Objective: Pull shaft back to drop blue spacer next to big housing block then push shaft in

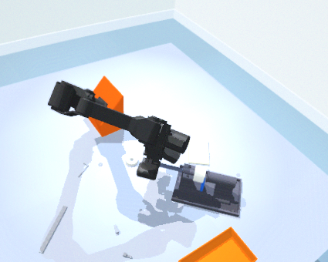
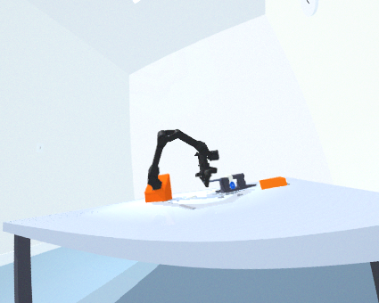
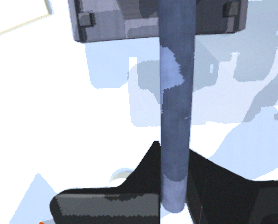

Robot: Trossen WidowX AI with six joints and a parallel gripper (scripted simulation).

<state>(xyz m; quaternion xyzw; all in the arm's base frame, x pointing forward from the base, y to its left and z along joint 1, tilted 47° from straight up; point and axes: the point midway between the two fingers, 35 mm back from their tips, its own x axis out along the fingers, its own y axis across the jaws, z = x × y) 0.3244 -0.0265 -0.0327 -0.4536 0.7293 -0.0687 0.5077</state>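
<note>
The grey-blue shaft is 60 mm ahead of my gripper tip, 50 mm to the left of it and 30 mm above it. Also, from my gripper tip: thin blue spacer: 150 mm ahead, 110 mm to the left, 20 mm below; then cream sheet: 220 mm to the left, 40 mm below, 20 mm ahead; then orange tray: 360 mm ahead, 40 mm to the right, 40 mm below.
</note>
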